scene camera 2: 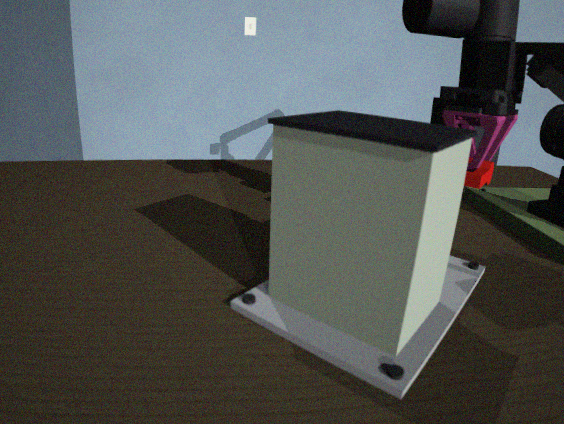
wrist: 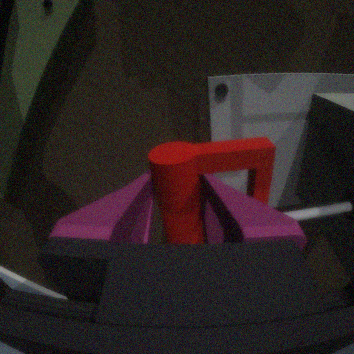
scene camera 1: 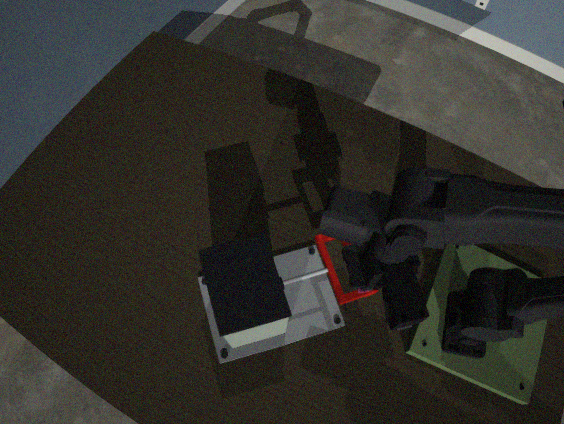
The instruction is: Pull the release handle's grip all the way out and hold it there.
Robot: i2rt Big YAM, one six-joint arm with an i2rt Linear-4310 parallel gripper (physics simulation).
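Note:
The red release handle (scene camera 1: 332, 272) (scene camera 2: 481, 175) (wrist: 232, 150) is a U-shaped frame with a thick round grip bar. A pale metal rod (scene camera 1: 306, 276) (wrist: 325, 211) runs from the handle to the box (scene camera 1: 250, 285) (scene camera 2: 345, 225) with a dark lid, and a length of it shows between them. The box stands on a light grey base plate (scene camera 1: 305, 335) (scene camera 2: 320, 345) (wrist: 225, 117). My gripper (wrist: 176, 177) is shut on the handle's grip, with a magenta finger on each side of the bar. In scene camera 1 the fingertips are mostly hidden under the arm.
A green plate (scene camera 1: 430, 345) (scene camera 2: 520, 205) (wrist: 37, 55) with the arm's base on it lies on the dark wooden table (scene camera 1: 125, 175) (scene camera 2: 125, 300), to the right of the box in scene camera 1. The tall box blocks part of scene camera 2's view.

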